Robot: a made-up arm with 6 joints.
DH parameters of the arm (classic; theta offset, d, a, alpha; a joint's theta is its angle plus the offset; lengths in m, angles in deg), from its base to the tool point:
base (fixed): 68.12 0 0.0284 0
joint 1: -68.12 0.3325 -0.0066 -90
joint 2: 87.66 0 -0.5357 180
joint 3: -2.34 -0.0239 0.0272 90
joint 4: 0 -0.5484 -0.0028 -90
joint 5: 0 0.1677 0.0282 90
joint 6: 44.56 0 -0.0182 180
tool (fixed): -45.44 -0.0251 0 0
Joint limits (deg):
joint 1: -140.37..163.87
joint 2: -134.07..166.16
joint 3: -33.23..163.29
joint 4: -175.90..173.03
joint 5: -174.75..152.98
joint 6: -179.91..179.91
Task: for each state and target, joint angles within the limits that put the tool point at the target. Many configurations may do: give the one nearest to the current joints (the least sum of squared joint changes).
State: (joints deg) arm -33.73 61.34 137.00 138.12 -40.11 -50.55
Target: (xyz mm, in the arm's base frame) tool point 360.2 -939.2 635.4
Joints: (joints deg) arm -79.76 79.38 93.41 144.28 -57.34 -50.88
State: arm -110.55 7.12 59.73 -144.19 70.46 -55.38
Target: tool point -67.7 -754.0 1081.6
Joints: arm -108.90 35.65 78.77 -145.25 78.17 -57.58
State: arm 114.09 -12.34 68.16 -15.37 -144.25 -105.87
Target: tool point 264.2 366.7 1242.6
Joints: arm 75.62 0.68 48.29 -18.59 -142.69 -107.19
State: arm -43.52 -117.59 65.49 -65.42 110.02 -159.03
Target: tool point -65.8 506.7 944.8
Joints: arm -80.39 -88.84 15.75 -80.44 105.76 -157.38
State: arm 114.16 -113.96 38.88 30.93 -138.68 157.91
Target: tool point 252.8 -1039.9 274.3
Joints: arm 98.88 -100.53 60.24 40.28 -153.45 159.60
